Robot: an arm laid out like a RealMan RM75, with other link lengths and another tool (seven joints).
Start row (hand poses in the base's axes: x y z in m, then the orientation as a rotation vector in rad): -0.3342 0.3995 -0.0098 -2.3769 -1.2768 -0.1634
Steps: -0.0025 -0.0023 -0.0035 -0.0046 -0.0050 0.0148; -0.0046 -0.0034 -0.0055 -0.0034 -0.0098 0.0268; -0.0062 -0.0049 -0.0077 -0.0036 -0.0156 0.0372; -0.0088 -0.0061 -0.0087 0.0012 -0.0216 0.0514; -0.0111 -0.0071 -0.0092 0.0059 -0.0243 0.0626; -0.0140 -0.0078 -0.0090 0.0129 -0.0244 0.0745; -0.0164 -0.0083 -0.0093 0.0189 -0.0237 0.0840
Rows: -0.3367 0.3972 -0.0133 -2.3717 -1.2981 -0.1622; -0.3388 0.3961 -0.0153 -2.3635 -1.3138 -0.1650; -0.3404 0.3946 -0.0175 -2.3576 -1.3286 -0.1688; -0.3430 0.3934 -0.0185 -2.3448 -1.3460 -0.1746; -0.3453 0.3924 -0.0190 -2.3335 -1.3583 -0.1772; -0.3482 0.3917 -0.0188 -2.3192 -1.3692 -0.1779; -0.3506 0.3912 -0.0191 -2.3073 -1.3773 -0.1777
